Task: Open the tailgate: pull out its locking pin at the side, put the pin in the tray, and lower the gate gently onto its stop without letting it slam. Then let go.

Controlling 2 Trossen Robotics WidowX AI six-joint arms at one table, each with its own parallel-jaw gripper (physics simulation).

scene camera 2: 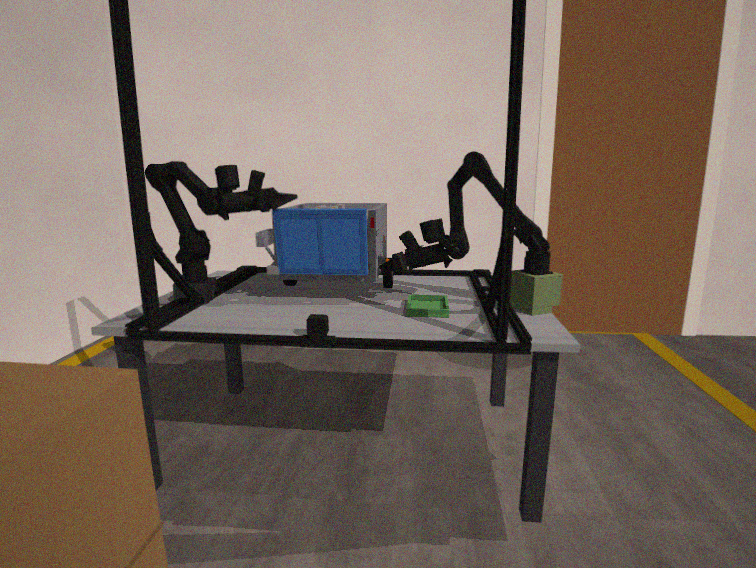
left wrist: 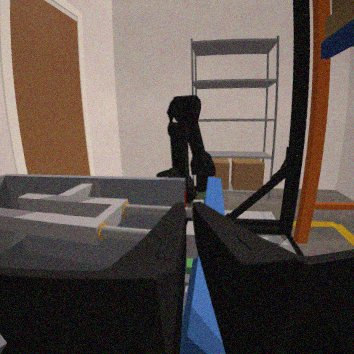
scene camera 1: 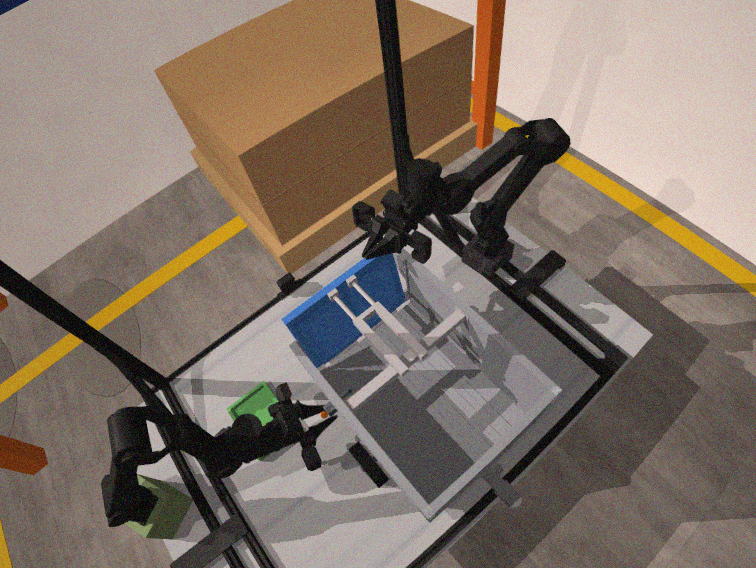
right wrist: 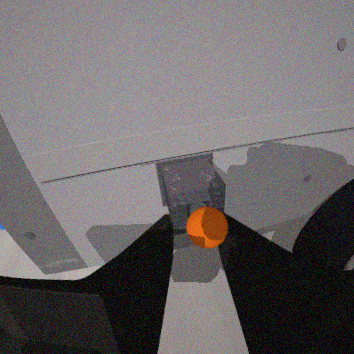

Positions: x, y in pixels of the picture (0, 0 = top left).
Labels:
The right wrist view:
right gripper: 194, 221
grey truck bed: 119, 119, touched by the right gripper
locking pin: 206, 226

